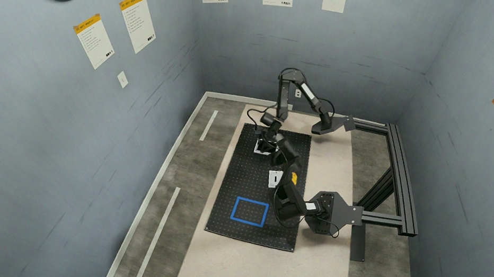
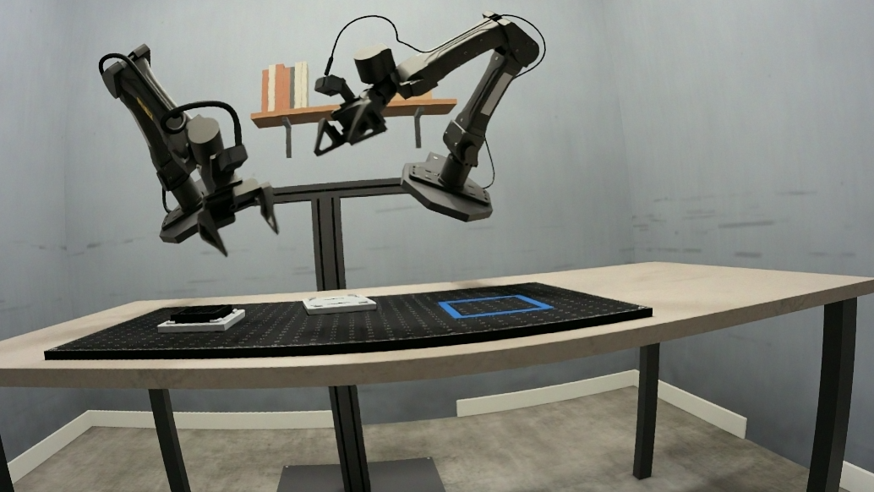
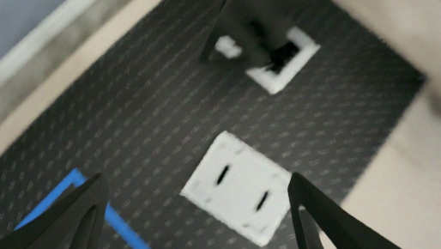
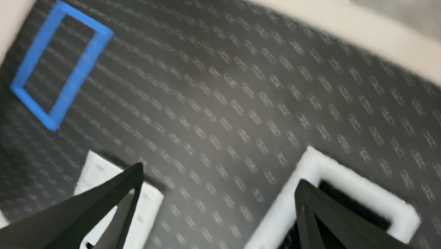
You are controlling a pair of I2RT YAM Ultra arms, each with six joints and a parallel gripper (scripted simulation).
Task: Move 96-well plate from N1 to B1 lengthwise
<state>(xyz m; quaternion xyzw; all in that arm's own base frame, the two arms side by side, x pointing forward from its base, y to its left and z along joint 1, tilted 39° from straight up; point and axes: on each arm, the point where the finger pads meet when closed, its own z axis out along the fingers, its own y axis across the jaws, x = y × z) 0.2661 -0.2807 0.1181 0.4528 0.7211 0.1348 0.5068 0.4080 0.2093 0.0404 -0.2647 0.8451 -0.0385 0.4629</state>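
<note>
The black 96-well plate is 3 cm behind my right hand, 10 cm to the right of it and 11 cm below it.
</note>
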